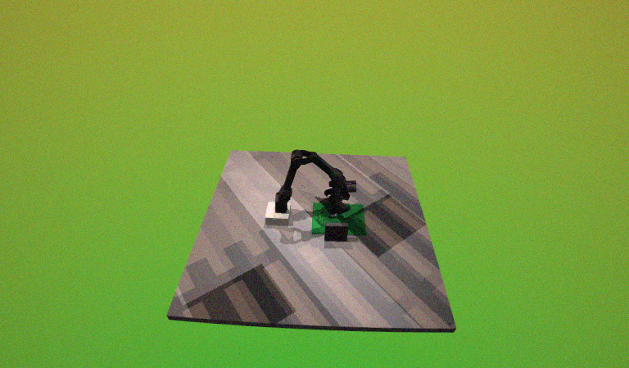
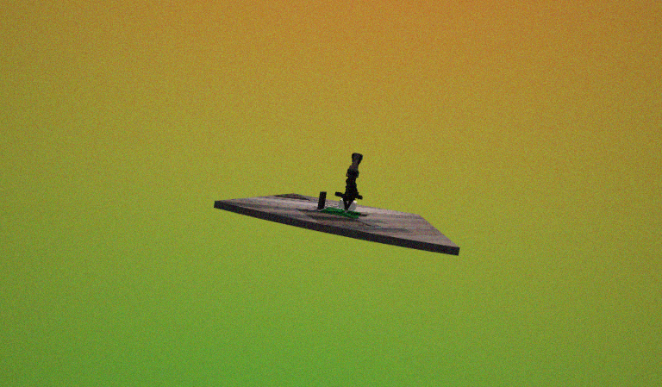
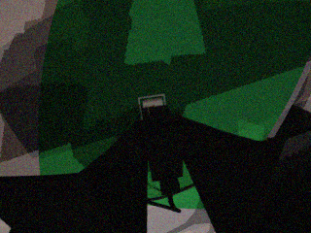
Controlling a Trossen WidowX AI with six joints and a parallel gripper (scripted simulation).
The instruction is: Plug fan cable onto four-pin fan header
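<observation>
My gripper tip is 1 cm past the four-pin header and 3 cm above it. Round my gripper tip: black fan: 2 cm behind, 17 cm to the right, 2 cm above; then fan plug: 1 cm behind, 1 cm above; then green board: 2 cm ahead, 3 cm to the right, 5 cm below.
</observation>
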